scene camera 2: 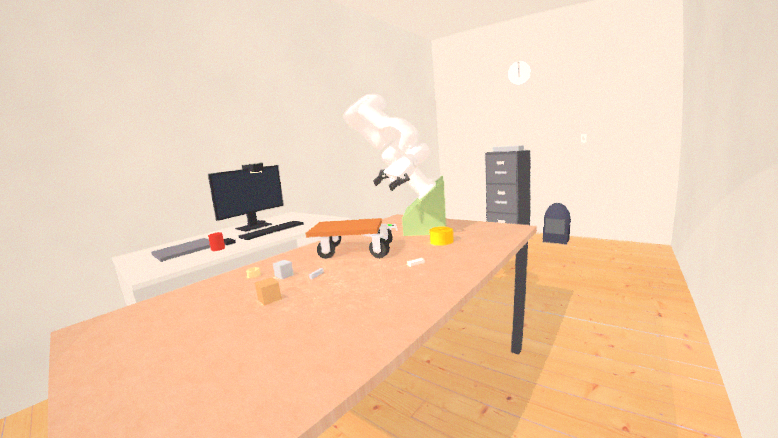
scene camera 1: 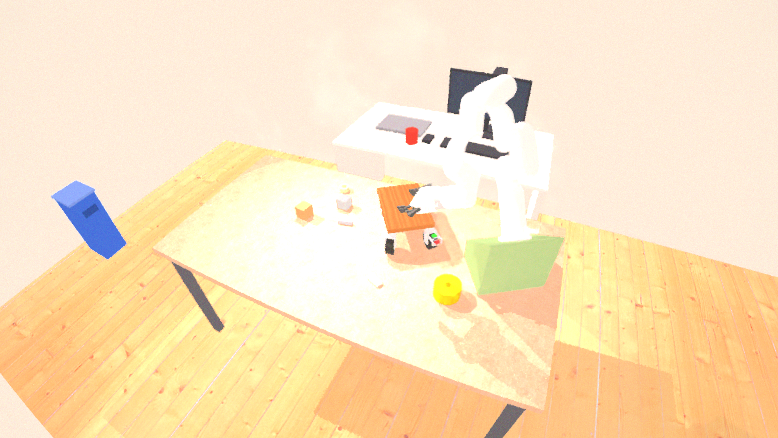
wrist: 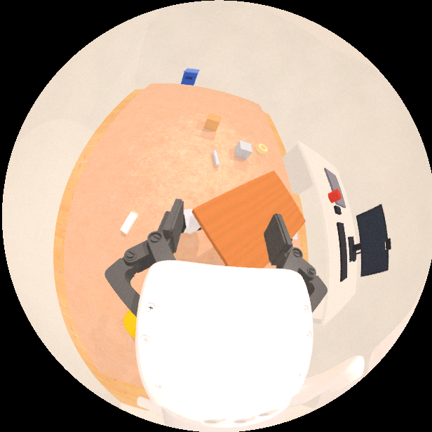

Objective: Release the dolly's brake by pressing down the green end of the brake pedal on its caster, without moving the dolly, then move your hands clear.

my gripper: scene camera 2 382,185; scene camera 1; wrist
dolly: scene camera 2; scene camera 1; wrist 234,222
same spot on my gripper: (scene camera 1: pixel 402 209) = (wrist: pixel 159 225)
same spot on dolly: (scene camera 2: pixel 330 233) = (scene camera 1: pixel 380 203)
